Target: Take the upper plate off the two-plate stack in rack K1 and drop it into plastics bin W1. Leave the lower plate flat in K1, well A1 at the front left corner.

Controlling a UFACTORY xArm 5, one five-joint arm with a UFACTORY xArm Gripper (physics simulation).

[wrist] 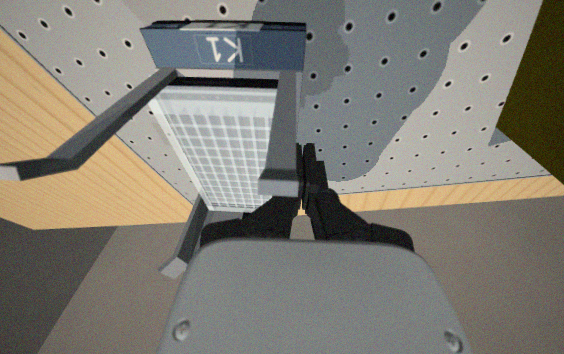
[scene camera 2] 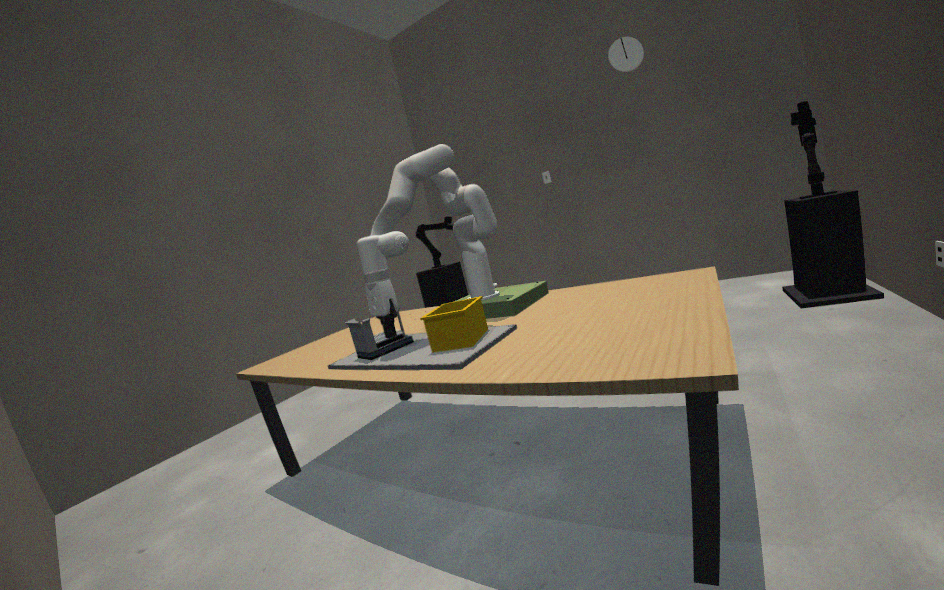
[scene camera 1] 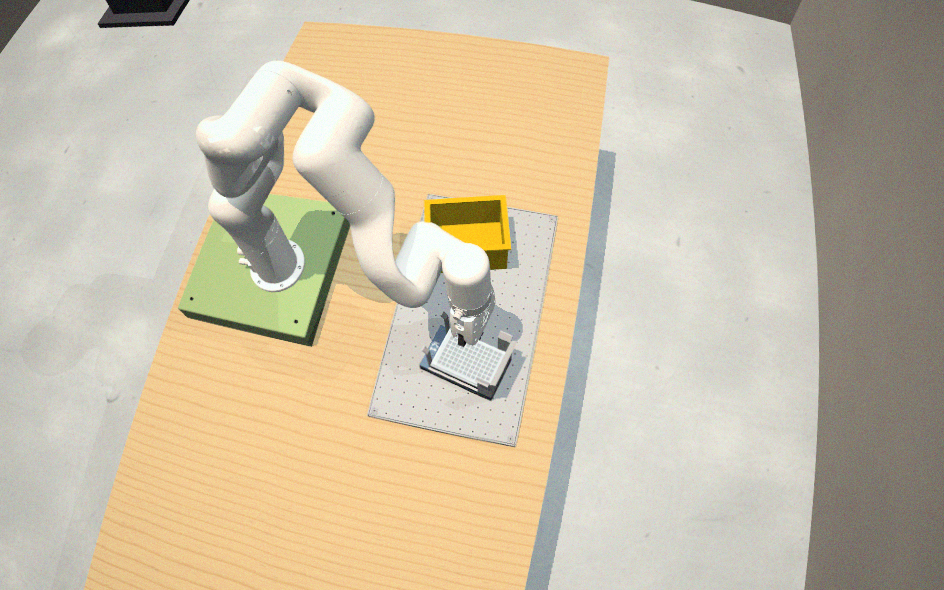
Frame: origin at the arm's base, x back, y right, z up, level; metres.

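Seen in the pictures: gripper, between the fingertips: (wrist: 301,157) (scene camera 2: 391,336); arm's base, origin of its link: (scene camera 2: 483,297) (scene camera 1: 278,266).
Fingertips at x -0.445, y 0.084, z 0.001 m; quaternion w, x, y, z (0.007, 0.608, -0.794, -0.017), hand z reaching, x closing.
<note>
Pixels of each thing's top centre, then the offset from my fingertips to it. Level surfaces: height alone.
- Rack K1, centre of its top: (wrist: 207,260) (scene camera 1: 465,345) (scene camera 2: 374,314) dy +0.051, dx +0.007, dz +0.076 m
- pale gridded plate, centre of its top: (wrist: 236,174) (scene camera 1: 469,358) (scene camera 2: 378,335) dy +0.053, dx +0.000, dz +0.008 m
- yellow bin W1, centre of its top: (scene camera 1: 466,223) (scene camera 2: 452,306) dy -0.213, dx +0.051, dz +0.056 m
- grey perforated board, centre of its top: (wrist: 381,79) (scene camera 1: 468,309) (scene camera 2: 416,346) dy -0.067, dx +0.025, dz -0.043 m
- wooden table, height of its surface: dz -0.057 m
Rack K1 (scene camera 1: 505,341) (scene camera 2: 362,338) (wrist: 286,125) has a dark base, grey corner posts and a blue label block. A pale gridded plate (scene camera 1: 472,362) (wrist: 225,150) lies within its posts and looks flat. How many plates are stacked, and well A1, cannot be made out. My gripper (scene camera 1: 461,340) (scene camera 2: 389,335) (wrist: 301,157) is shut and empty, pointing down at the rack's bin-facing side. In the wrist view its fingers are just right of a corner post; contact cannot be told. The yellow bin W1 (scene camera 1: 498,259) (scene camera 2: 455,330) stands apart from the rack; part shows in the wrist view (wrist: 537,85).
Rack and bin stand on a grey perforated board (scene camera 1: 403,396) (scene camera 2: 445,359) on the wooden table (scene camera 1: 278,452) (scene camera 2: 591,333). The arm's green base block (scene camera 1: 208,278) (scene camera 2: 518,299) is beside the board. Dark arms on black pedestals (scene camera 2: 824,243) (scene camera 2: 442,283) stand beyond the table.
</note>
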